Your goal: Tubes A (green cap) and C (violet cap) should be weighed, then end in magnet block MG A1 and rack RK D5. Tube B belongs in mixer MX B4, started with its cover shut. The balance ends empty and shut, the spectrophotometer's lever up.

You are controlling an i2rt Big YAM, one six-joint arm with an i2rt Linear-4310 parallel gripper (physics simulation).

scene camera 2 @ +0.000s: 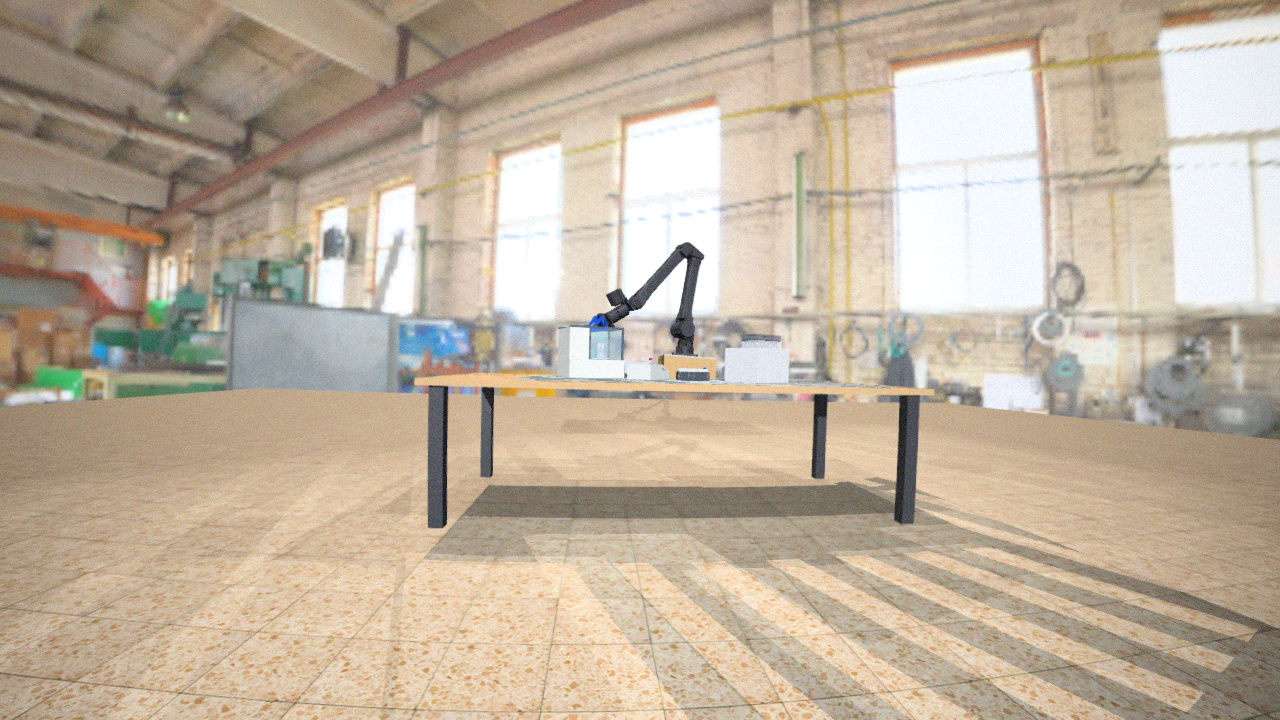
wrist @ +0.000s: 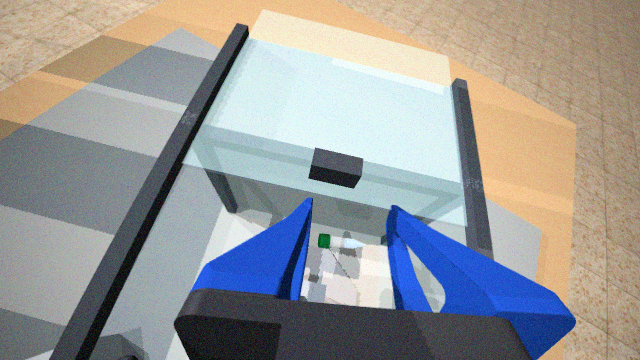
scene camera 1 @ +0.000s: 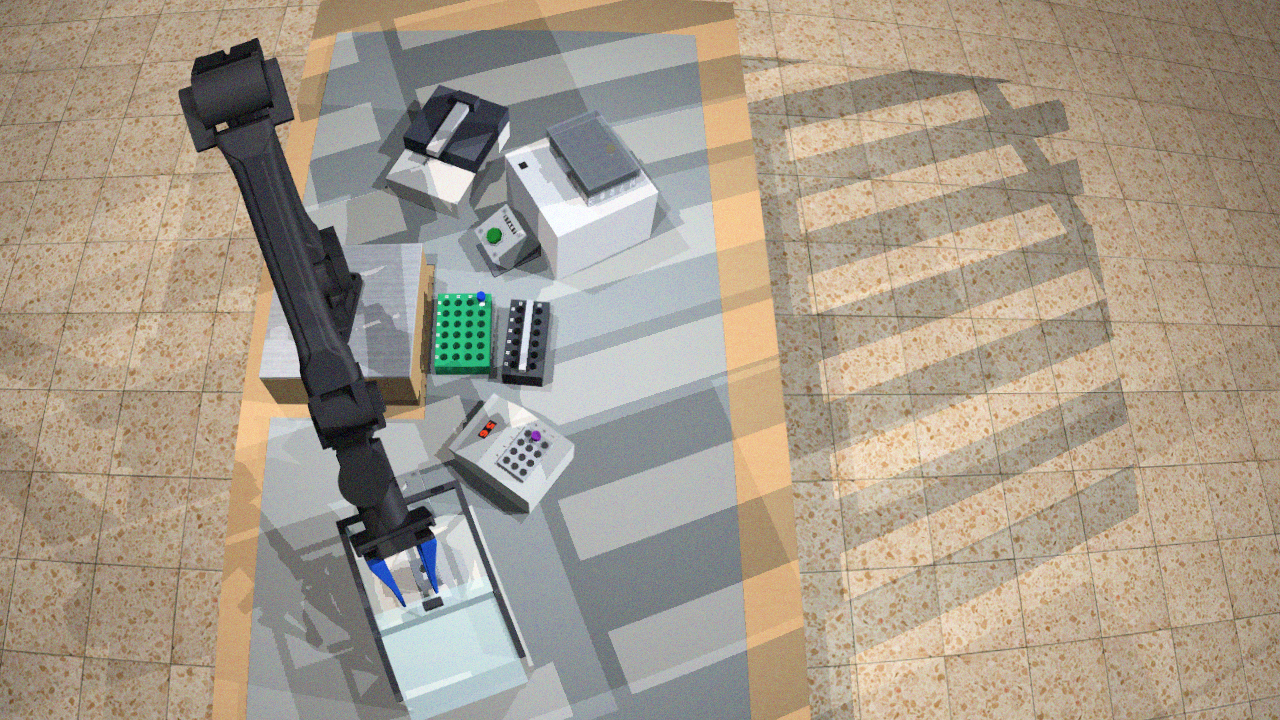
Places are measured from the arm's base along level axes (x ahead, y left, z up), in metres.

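Pixels of known places: gripper, fingertip midpoint: (wrist: 350, 211) (scene camera 1: 420, 598); arm's base at its link origin: (scene camera 2: 684, 357) (scene camera 1: 329, 309).
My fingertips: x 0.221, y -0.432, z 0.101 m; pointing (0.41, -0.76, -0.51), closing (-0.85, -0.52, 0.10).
Note:
For each thing: its middle in the pictures, then the offset to it from my fingertips. "pt": a spot on its surface instead.
- violet cap at the middle of its body: (scene camera 1: 536, 436) 0.115 m ahead, 0.270 m left, 0.117 m down
- white block device at the middle of its body: (scene camera 1: 510, 449) (scene camera 2: 648, 370) 0.078 m ahead, 0.262 m left, 0.165 m down
- blue-capped tube at the middle of its body: (scene camera 1: 481, 302) 0.002 m ahead, 0.504 m left, 0.169 m down
- green rack at the middle of its body: (scene camera 1: 463, 333) 0.021 m back, 0.453 m left, 0.185 m down
- dark block with a white bar, body centre: (scene camera 1: 526, 340) (scene camera 2: 693, 374) 0.080 m ahead, 0.447 m left, 0.176 m down
- white box with a grey cover, body centre: (scene camera 1: 556, 197) (scene camera 2: 748, 358) 0.103 m ahead, 0.672 m left, 0.105 m down
- small box with a green button, surface spot: (scene camera 1: 494, 235) pt 0.010 m ahead, 0.605 m left, 0.130 m down
- dark-topped device with a light bar, body centre: (scene camera 1: 447, 146) 0.100 m back, 0.793 m left, 0.149 m down
My gripper (scene camera 1: 420, 598) (scene camera 2: 597, 323) (wrist: 350, 211) is open and empty, its blue fingertips above the balance's open top. The balance (scene camera 1: 494, 573) (scene camera 2: 575, 351) (wrist: 474, 185) has its glass top panel (scene camera 1: 447, 649) (wrist: 330, 110) slid back. Tube A, green cap (wrist: 324, 241), lies on its side inside, seen between the fingers in the wrist view. Tube C, violet cap (scene camera 1: 535, 436), stands in a corner well of the white block device (scene camera 1: 478, 456). A blue-capped tube (scene camera 1: 480, 295), probably B, stands in the green rack (scene camera 1: 462, 367). The dark block with a white bar (scene camera 1: 527, 335) is beside the rack.
A white box with a grey cover (scene camera 1: 595, 154), a small box with a green button (scene camera 1: 494, 235) and a dark-topped device with a light bar (scene camera 1: 447, 128) stand beyond the rack. The arm's wooden base block (scene camera 1: 393, 313) is beside the rack. Dark rails flank the balance's opening.

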